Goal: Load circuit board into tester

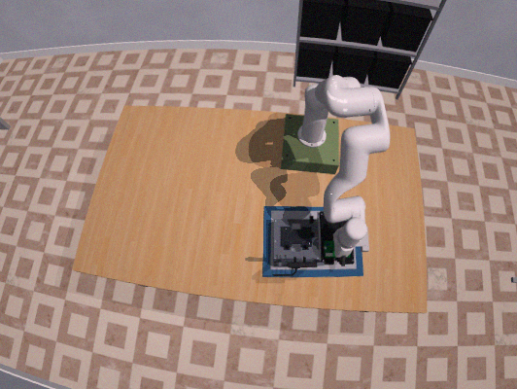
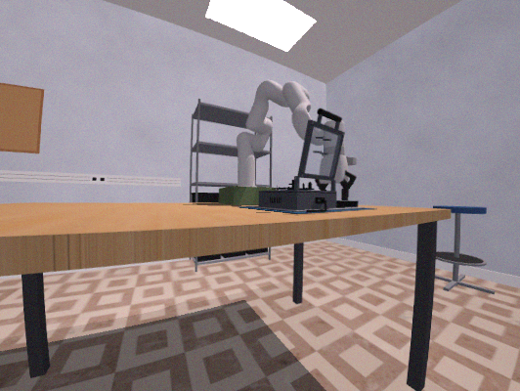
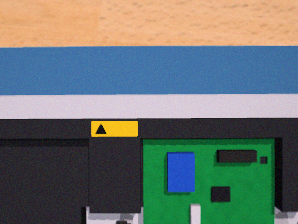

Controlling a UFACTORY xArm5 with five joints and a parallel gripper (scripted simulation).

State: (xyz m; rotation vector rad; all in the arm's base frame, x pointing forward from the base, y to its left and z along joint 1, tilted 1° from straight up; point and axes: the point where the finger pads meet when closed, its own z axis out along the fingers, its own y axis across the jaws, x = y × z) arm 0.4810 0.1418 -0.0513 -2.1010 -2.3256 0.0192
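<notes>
Now: hand 20 mm above the green circuit board. From my hand the other things lie so: tester lid: 160 mm to the right, 140 mm above, 100 mm ahead; then tester: 130 mm to the right, 70 mm above.
</notes>
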